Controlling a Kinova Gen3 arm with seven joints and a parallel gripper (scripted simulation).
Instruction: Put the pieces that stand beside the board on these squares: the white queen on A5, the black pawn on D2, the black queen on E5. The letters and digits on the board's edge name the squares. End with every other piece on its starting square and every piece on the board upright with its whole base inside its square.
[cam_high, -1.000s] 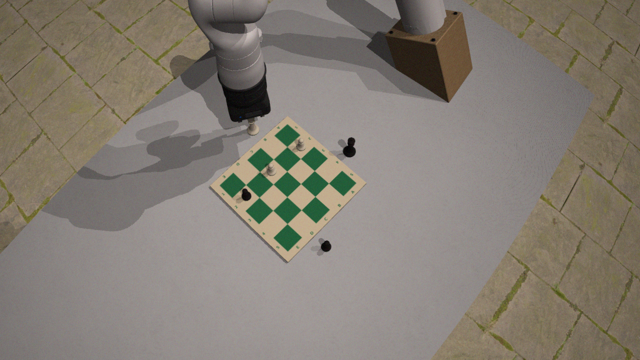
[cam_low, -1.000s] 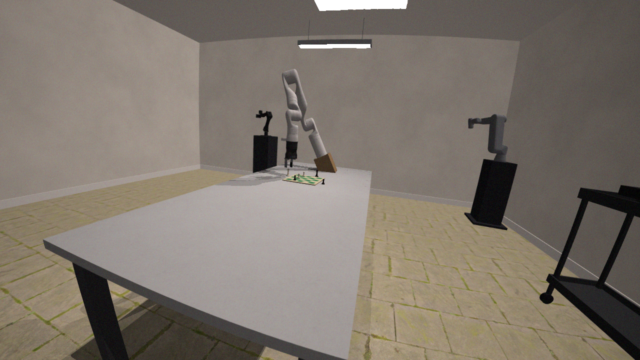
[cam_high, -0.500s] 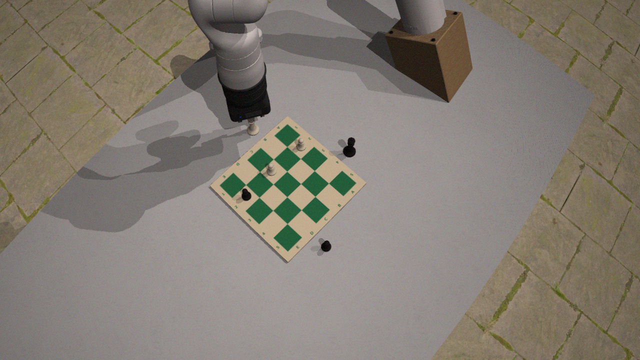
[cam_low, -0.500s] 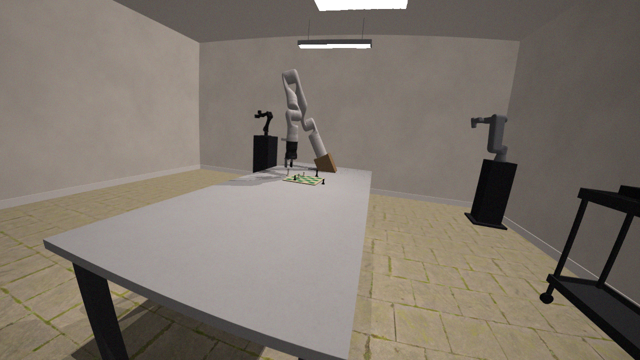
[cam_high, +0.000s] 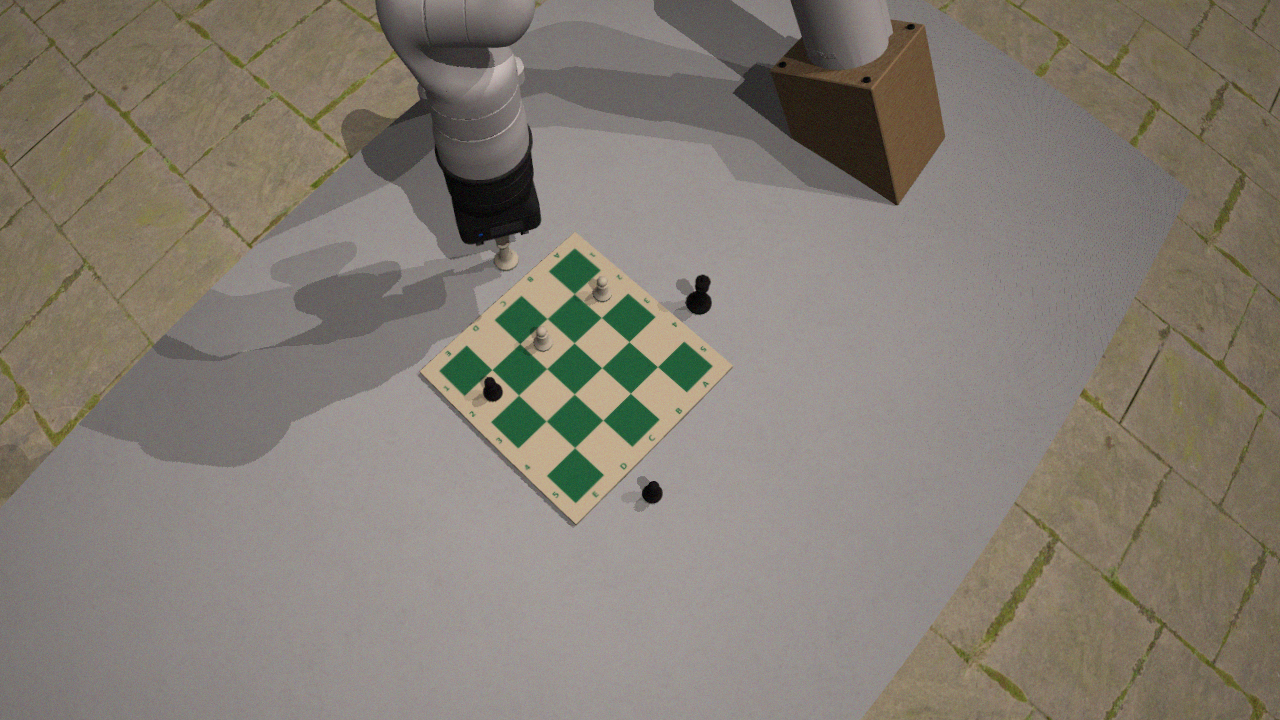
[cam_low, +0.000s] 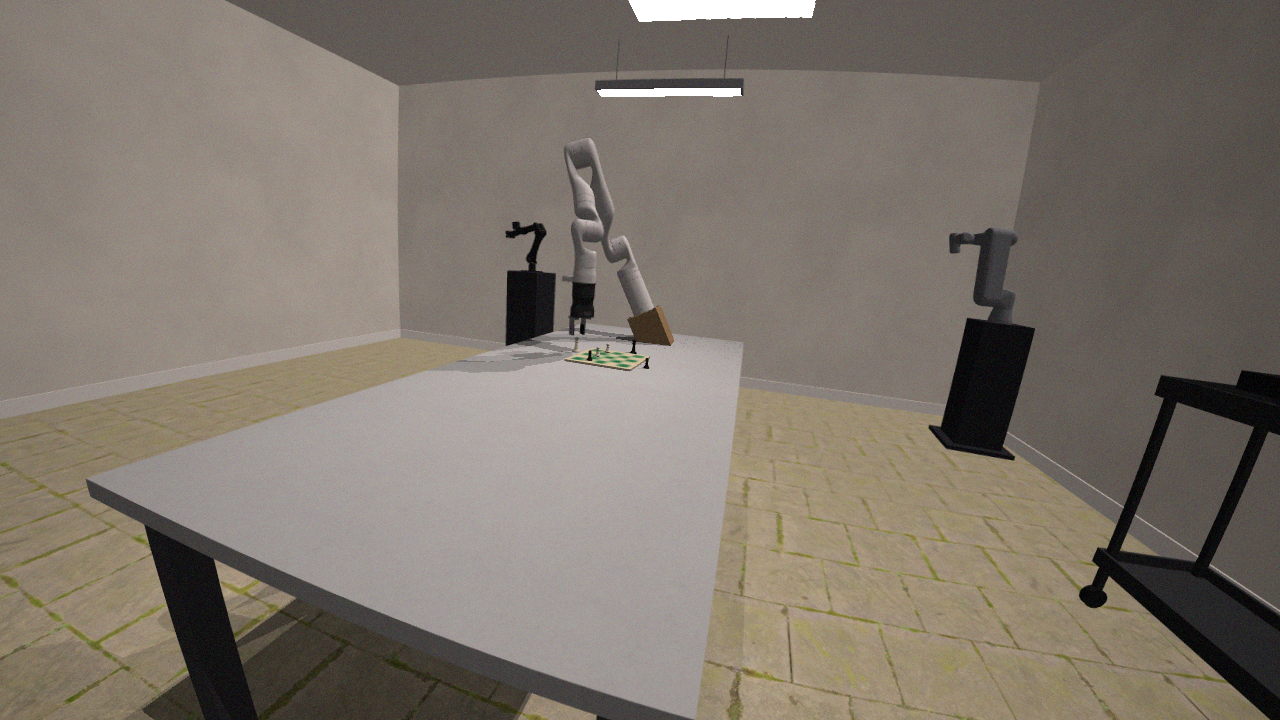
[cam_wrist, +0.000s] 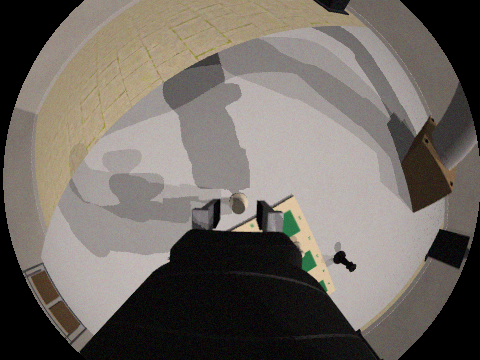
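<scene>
My hand is 50 mm above the white queen. Also, from my hand: chessboard 140 mm to the left, 70 mm below, 30 mm ahead; then black queen 170 mm to the left, 110 mm behind, 50 mm below.
</scene>
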